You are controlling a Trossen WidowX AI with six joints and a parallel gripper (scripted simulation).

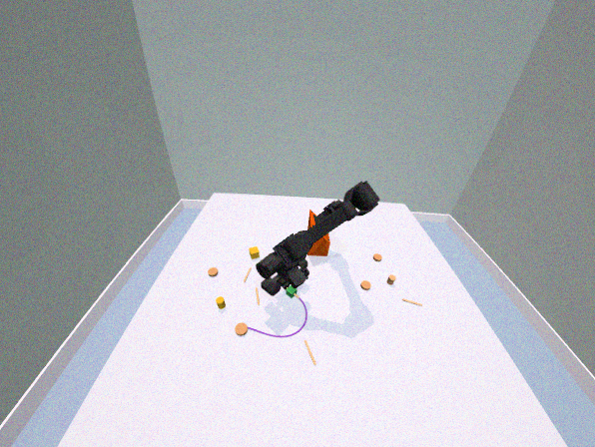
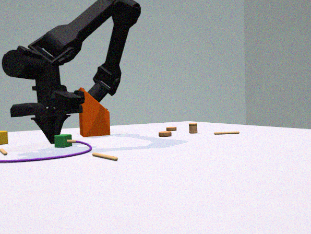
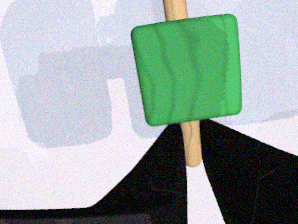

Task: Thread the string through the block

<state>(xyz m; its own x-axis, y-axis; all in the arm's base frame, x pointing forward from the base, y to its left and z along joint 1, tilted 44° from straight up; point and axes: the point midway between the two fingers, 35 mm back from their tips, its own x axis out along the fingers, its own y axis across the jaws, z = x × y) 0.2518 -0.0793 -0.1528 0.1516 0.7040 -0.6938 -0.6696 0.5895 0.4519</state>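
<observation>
My gripper tip is 2 cm short of the green block, 2 cm to the right of it and 1 cm below it. From my gripper tip the other things lie so: yellow cube (19 cm behind, 13 cm to the right, 1 cm above); thin wooden stick (3 cm ahead, 3 cm to the left, 1 cm above); round wooden button (15 cm ahead, 16 cm to the right).
</observation>
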